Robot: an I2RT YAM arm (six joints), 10 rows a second.
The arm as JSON. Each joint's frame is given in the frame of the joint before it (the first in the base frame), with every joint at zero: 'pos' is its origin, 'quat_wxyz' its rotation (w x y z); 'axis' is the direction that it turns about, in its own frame. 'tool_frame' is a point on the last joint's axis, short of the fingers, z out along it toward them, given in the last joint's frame.
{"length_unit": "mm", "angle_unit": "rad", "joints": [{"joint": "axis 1", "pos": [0.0, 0.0, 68.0], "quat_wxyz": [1.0, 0.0, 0.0, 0.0], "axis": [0.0, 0.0, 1.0]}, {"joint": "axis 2", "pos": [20.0, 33.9, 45.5], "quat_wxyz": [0.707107, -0.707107, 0.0, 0.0], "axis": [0.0, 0.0, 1.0]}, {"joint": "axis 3", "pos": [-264.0, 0.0, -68.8], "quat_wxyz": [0.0, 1.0, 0.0, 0.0], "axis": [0.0, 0.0, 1.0]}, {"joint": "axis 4", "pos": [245.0, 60.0, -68.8], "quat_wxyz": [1.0, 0.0, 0.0, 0.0], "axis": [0.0, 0.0, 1.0]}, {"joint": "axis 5", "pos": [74.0, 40.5, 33.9], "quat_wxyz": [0.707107, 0.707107, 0.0, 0.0], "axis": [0.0, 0.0, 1.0]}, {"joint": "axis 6", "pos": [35.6, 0.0, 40.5], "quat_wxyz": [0.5, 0.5, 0.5, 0.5], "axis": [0.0, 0.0, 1.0]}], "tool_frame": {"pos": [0.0, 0.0, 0.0], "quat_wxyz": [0.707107, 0.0, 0.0, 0.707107]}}
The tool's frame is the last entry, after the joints.
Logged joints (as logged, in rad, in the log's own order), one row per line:
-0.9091 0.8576 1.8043 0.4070 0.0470 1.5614
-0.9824 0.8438 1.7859 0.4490 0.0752 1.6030
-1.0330 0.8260 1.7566 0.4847 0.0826 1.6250
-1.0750 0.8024 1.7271 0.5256 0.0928 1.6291
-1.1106 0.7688 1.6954 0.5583 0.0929 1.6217
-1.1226 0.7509 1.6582 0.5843 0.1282 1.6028
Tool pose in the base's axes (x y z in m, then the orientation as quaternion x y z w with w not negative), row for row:
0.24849 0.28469 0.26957 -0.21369 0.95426 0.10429 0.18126
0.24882 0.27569 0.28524 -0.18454 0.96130 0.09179 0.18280
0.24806 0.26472 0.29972 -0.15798 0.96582 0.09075 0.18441
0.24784 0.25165 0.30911 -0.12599 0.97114 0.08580 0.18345
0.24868 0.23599 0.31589 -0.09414 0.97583 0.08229 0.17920
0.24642 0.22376 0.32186 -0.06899 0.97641 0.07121 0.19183
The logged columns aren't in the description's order. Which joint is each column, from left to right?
Columns, left to right: axis 4, axis 1, axis 2, axis 6, axis 5, axis 3.
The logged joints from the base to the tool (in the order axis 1, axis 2, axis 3, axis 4, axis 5, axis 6), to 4 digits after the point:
0.8576 1.8043 1.5614 -0.9091 0.0470 0.4070
0.8438 1.7859 1.6030 -0.9824 0.0752 0.4490
0.8260 1.7566 1.6250 -1.0330 0.0826 0.4847
0.8024 1.7271 1.6291 -1.0750 0.0928 0.5256
0.7688 1.6954 1.6217 -1.1106 0.0929 0.5583
0.7509 1.6582 1.6028 -1.1226 0.1282 0.5843

